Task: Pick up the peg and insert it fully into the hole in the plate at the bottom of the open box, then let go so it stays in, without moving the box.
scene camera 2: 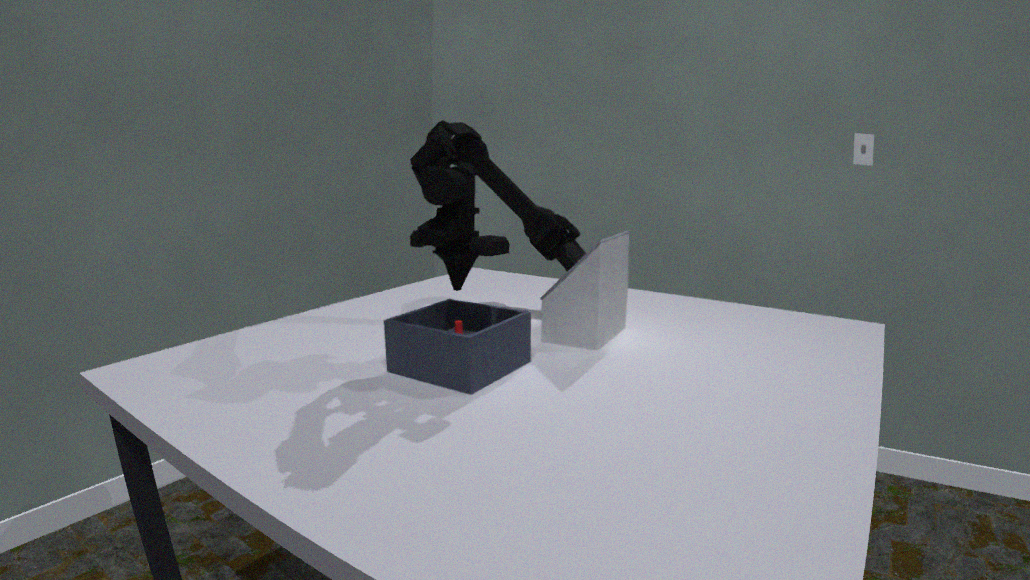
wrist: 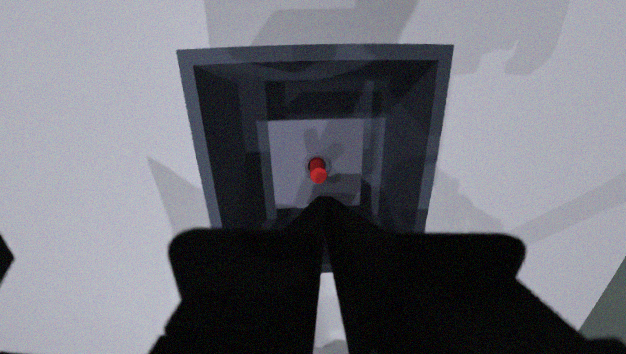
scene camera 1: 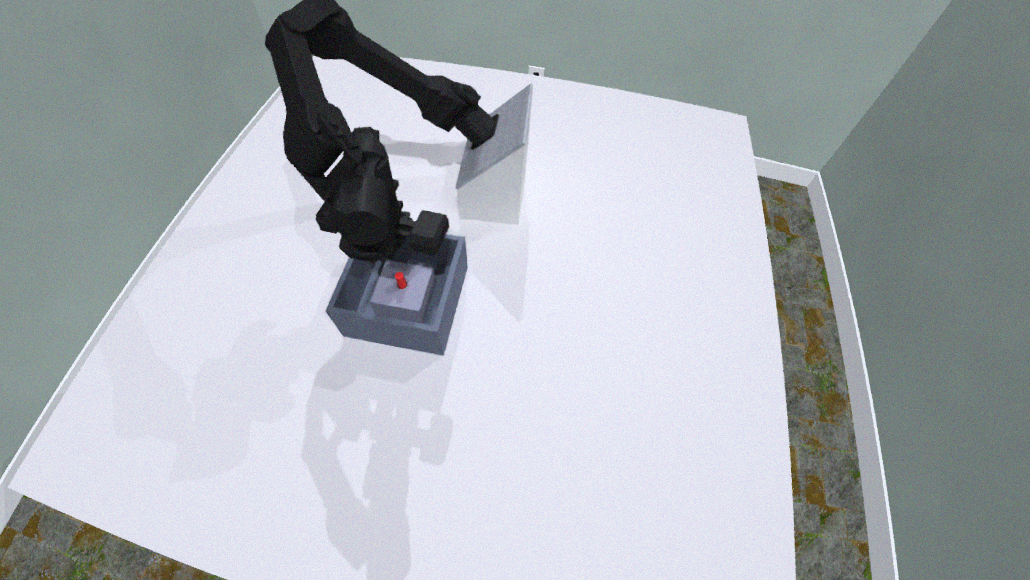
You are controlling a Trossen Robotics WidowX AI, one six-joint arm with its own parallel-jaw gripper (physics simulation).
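Where they show: gripper, fingertip midpoint: [scene camera 2: 457, 290] [wrist: 323, 204] [scene camera 1: 392, 256]; arm's base, origin of the base link: [scene camera 2: 582, 268] [scene camera 1: 485, 132].
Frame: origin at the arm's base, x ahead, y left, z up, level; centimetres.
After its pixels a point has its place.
Note:
The red peg [scene camera 1: 400, 280] @(x 33.5, y -9.2, z -5.7 cm) [scene camera 2: 458, 327] @(x 33.5, y -9.1, z -6.0 cm) [wrist: 318, 172] @(x 33.2, y -9.5, z -5.1 cm) stands near upright in the hole of the light plate [scene camera 1: 420, 296] @(x 34.8, y -5.7, z -8.1 cm) [wrist: 290, 145] @(x 35.2, y -7.1, z -8.1 cm), with its upper part above the plate. How deep it sits is hidden. The plate is at the bottom of the open dark blue-grey box [scene camera 1: 392, 335] @(x 42.4, y -8.8, z -8.9 cm) [scene camera 2: 432, 354] @(x 42.5, y -8.2, z -8.4 cm) [wrist: 315, 52] @(x 41.9, y -9.7, z -4.1 cm). My gripper [scene camera 2: 457, 288] @(x 33.0, y -9.5, z 0.7 cm) [wrist: 323, 204] @(x 33.0, y -9.5, z 0.7 cm) is shut and empty. Its fingertips are above the box's rim in scene camera 2, over the peg and apart from it. In scene camera 1 the fingertips are hidden behind the arm.
The arm's base is mounted on a grey wedge-shaped stand [scene camera 1: 497, 144] @(x 7.1, y 3.5, z 3.3 cm) [scene camera 2: 598, 309] @(x 11.5, y 8.7, z -5.4 cm) behind the box, to its right in scene camera 2. The box stands on a white table [scene camera 1: 612, 360] @(x 39.2, y 29.3, z -13.8 cm) [scene camera 2: 648, 446] @(x 46.5, y 31.2, z -13.9 cm). The box walls rise around the plate on all sides.

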